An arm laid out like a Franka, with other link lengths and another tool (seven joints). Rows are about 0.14 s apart.
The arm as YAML. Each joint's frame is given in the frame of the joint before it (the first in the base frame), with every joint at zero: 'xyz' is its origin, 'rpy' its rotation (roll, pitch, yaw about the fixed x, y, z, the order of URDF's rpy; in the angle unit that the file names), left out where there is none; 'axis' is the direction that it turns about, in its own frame. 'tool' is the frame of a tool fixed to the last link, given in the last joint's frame.
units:
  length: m
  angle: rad
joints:
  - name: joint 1
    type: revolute
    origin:
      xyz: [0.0, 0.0, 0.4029]
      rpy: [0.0, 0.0, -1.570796]
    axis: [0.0, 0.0, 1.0]
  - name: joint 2
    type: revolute
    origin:
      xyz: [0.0, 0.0, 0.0]
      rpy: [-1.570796, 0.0, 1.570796]
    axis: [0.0, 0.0, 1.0]
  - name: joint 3
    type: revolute
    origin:
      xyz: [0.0, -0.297, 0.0]
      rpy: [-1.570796, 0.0, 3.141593]
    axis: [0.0, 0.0, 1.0]
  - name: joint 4
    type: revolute
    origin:
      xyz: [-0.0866, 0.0, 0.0]
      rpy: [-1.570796, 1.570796, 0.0]
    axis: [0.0, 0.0, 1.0]
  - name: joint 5
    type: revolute
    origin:
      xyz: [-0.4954, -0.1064, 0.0]
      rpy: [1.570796, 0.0, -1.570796]
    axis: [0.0, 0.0, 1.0]
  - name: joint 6
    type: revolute
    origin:
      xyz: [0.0, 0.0, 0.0]
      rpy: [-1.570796, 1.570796, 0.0]
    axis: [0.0, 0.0, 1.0]
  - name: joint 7
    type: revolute
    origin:
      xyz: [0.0, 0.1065, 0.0]
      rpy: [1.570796, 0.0, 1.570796]
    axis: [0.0, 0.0, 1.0]
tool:
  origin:
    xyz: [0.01, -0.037, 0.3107]
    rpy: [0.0, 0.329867, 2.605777]
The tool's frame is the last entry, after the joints.
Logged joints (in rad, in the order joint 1, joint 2, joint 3, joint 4, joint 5, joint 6, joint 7), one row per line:
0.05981 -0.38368 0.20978 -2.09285 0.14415 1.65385 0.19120
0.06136 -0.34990 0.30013 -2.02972 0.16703 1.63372 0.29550
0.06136 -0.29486 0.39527 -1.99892 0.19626 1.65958 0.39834
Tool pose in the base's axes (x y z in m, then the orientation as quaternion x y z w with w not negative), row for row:
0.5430 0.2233 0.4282 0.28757 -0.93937 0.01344 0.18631
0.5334 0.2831 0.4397 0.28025 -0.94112 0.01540 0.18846
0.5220 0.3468 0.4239 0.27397 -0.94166 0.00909 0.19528
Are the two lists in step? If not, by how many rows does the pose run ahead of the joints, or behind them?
They are in step.
